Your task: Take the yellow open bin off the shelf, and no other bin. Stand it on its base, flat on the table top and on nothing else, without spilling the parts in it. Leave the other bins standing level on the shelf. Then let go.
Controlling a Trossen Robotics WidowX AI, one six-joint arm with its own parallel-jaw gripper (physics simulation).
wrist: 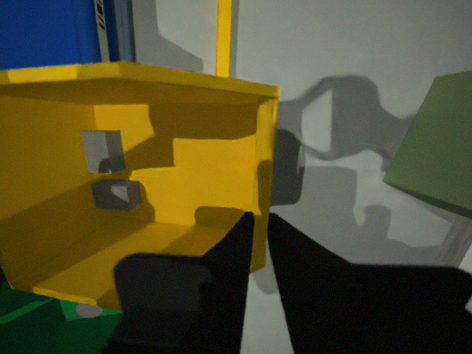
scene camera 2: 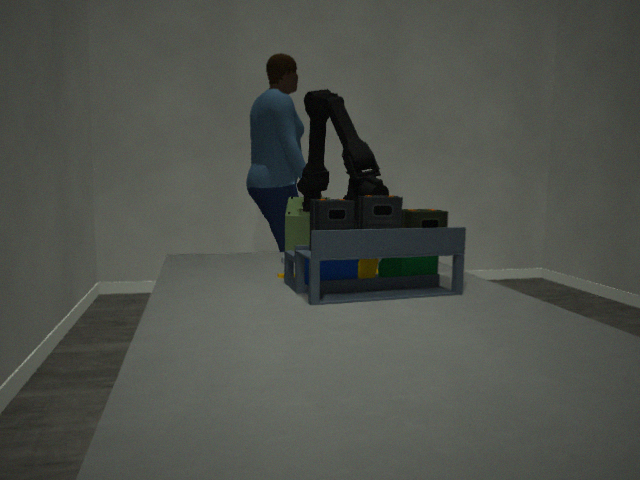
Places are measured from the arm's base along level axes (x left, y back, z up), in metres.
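Pixels of known places: gripper, fingertip midpoint: [wrist: 259, 218].
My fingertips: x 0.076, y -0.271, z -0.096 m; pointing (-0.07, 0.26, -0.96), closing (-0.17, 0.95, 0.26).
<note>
Ahead of a thing's pixels: the offset from my fingertips to its top centre. "spot": to the spot under its first point.
The yellow open bin {dy -0.066, dx -0.010, dz +0.029 m} [scene camera 2: 368, 268] [wrist: 210, 170] shows large in the wrist view, its opening facing the camera, with two small grey blocks {dy -0.109, dx -0.015, dz -0.046 m} [wrist: 103, 150] {dy -0.098, dx +0.017, dz -0.042 m} [wrist: 119, 194] inside. In scene camera 2, part of it shows through the shelf frame [scene camera 2: 387, 242], between the blue bin {dy -0.180, dx -0.089, dz +0.005 m} [scene camera 2: 333, 269] [wrist: 45, 32] and the green bin {dy -0.143, dx +0.124, dz +0.005 m} [scene camera 2: 408, 266] [wrist: 30, 320]. My gripper [wrist: 259, 218] is shut on the yellow bin's wall, at the right in the wrist view. In scene camera 2 its fingers are hidden behind the crates. Whether the bin's base touches the shelf cannot be told.
Two dark grey crates {spot: dy -0.297, dx -0.098, dz +0.105 m} [scene camera 2: 333, 219] {dy -0.273, dx +0.012, dz +0.158 m} [scene camera 2: 379, 217] and an olive crate {dy -0.222, dx +0.132, dz +0.122 m} [scene camera 2: 426, 217] show above the shelf's back board. A pale green box [scene camera 2: 297, 229] stands left of them. A green block [wrist: 435, 145] is right of the gripper. A yellow strip [wrist: 224, 35] lies beyond the bin. A person [scene camera 2: 276, 134] stands behind.
</note>
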